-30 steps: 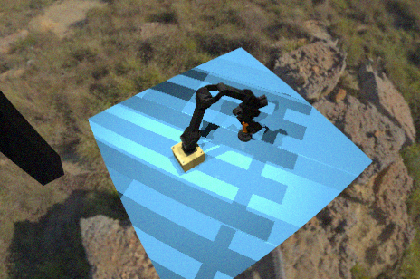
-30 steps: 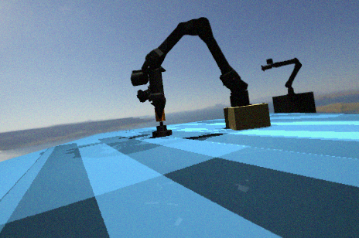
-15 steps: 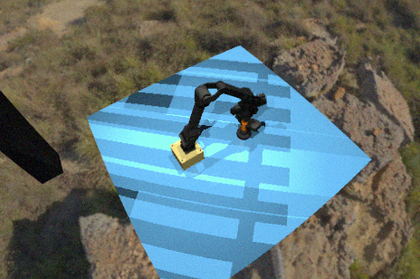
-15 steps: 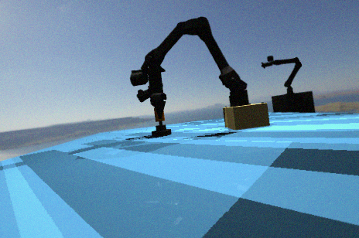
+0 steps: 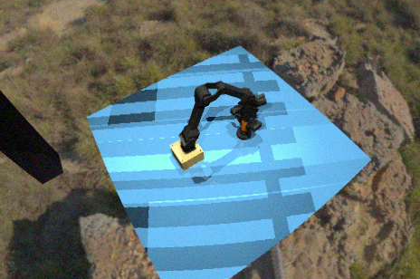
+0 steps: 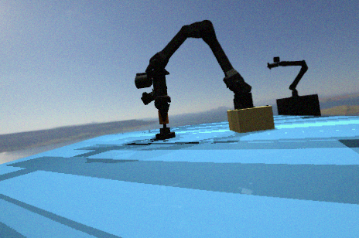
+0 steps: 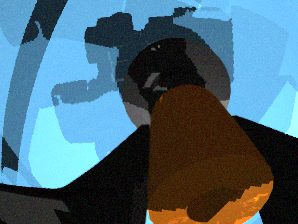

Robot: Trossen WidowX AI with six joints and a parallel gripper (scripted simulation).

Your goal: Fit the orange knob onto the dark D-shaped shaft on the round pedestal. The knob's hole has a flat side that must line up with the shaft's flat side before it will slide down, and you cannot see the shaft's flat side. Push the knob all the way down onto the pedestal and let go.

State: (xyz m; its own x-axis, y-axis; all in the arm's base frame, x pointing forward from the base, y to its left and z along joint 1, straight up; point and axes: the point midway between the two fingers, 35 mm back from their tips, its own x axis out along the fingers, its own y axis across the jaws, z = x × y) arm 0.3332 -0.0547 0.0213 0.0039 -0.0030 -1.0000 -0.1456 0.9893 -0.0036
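Now: the orange knob 2 cm above my gripper tip. From my gripper tip the other things lie so: pedestal (4 cm below).
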